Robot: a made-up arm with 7 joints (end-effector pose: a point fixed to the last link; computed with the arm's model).
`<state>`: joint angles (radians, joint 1 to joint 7).
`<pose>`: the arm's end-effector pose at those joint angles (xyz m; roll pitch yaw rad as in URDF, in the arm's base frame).
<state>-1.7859 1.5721 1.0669 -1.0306 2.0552 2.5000 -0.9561</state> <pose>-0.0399 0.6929 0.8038 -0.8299 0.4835 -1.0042</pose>
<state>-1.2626 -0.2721 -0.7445 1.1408 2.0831 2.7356 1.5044</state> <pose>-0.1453 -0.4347 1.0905 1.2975 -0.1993 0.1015</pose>
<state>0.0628 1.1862 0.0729 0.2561 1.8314 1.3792 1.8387</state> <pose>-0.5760 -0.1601 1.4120 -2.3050 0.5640 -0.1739</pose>
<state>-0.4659 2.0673 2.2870 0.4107 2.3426 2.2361 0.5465</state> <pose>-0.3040 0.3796 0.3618 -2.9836 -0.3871 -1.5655</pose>
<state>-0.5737 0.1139 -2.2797 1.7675 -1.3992 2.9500 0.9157</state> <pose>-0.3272 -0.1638 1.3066 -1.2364 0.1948 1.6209</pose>
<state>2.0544 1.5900 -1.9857 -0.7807 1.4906 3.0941 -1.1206</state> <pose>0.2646 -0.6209 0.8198 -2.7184 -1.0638 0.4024</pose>
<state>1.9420 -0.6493 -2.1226 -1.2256 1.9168 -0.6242 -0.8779</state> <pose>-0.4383 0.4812 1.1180 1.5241 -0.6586 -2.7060</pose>
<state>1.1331 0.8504 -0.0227 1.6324 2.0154 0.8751 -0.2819</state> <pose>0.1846 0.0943 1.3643 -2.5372 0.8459 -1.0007</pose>
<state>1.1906 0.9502 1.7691 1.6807 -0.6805 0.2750 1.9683</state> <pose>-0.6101 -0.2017 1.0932 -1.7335 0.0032 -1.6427</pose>
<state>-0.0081 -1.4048 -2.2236 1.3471 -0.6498 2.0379 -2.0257</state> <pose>0.6125 -0.3265 1.1005 2.8427 0.3586 2.1216</pose>
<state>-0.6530 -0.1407 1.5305 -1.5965 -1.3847 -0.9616 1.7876</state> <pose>-0.1615 -0.4510 1.0418 1.3800 0.0423 -2.8764</pose>
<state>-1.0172 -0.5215 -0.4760 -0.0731 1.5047 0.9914 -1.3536</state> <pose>0.0989 -0.4949 1.5460 -0.6933 0.6590 2.8043</pose>
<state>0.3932 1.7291 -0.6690 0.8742 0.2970 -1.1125 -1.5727</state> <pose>-0.4532 -0.5836 1.0233 -0.4171 -0.1016 -2.3783</pose>
